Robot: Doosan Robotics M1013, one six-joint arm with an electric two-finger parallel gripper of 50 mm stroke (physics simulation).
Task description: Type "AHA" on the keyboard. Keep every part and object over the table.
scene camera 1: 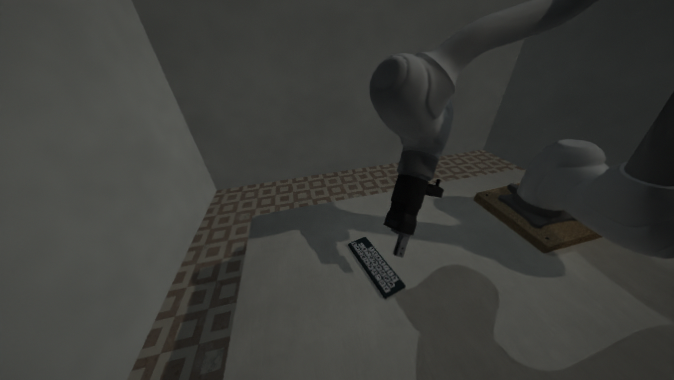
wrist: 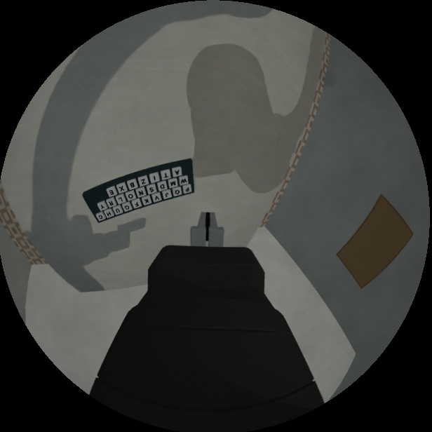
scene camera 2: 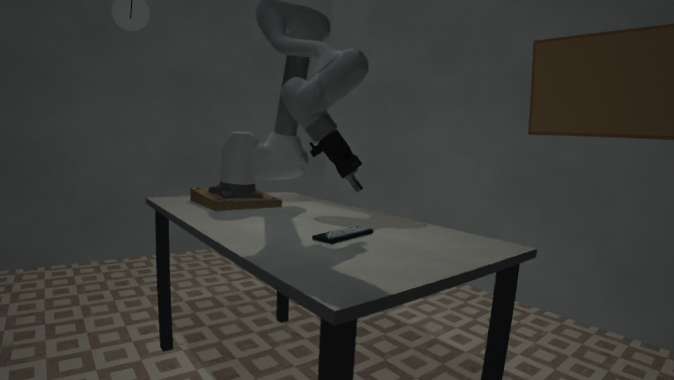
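Where they show: gripper, between the fingertips: (scene camera 1: 398, 255) (scene camera 2: 360, 190); arm's base, origin of its link: (scene camera 1: 535, 208) (scene camera 2: 236, 194).
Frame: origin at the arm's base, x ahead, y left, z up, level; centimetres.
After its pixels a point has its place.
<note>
A dark teal keyboard (scene camera 1: 376, 267) {y 12.5, x 68.1, z -2.6 cm} (scene camera 2: 343, 234) {y 7.3, x 71.8, z -2.7 cm} (wrist: 140, 190) with white letter keys lies flat on the table (scene camera 1: 300, 325) {y 24.4, x 92.0, z -4.3 cm} (scene camera 2: 440, 255) {y 21.6, x 97.2, z -4.4 cm} (wrist: 130, 125). In the wrist view its letters appear upside down. The A key (wrist: 177, 171) is at the right end of the upper row, and the H key (wrist: 109, 213) is near the left end of the lowest row. My gripper (scene camera 1: 399, 255) {y 17.9, x 64.9, z 9.3 cm} (scene camera 2: 358, 190) {y 17.9, x 64.9, z 9.3 cm} (wrist: 207, 220) is shut and empty. Its fingertips hang well above the table, apart from the keyboard, and appear right of its right end in the wrist view.
The arm's base stands on a wooden board (scene camera 1: 545, 241) {y 14.3, x 10.8, z -1.0 cm} (scene camera 2: 220, 204) {y -11.8, x 14.1, z -1.8 cm} at one end of the table. Arm shadows fall across the table top. The table's near corner shows in scene camera 2. A brown panel (scene camera 2: 605, 85) (wrist: 375, 242) hangs on the wall.
</note>
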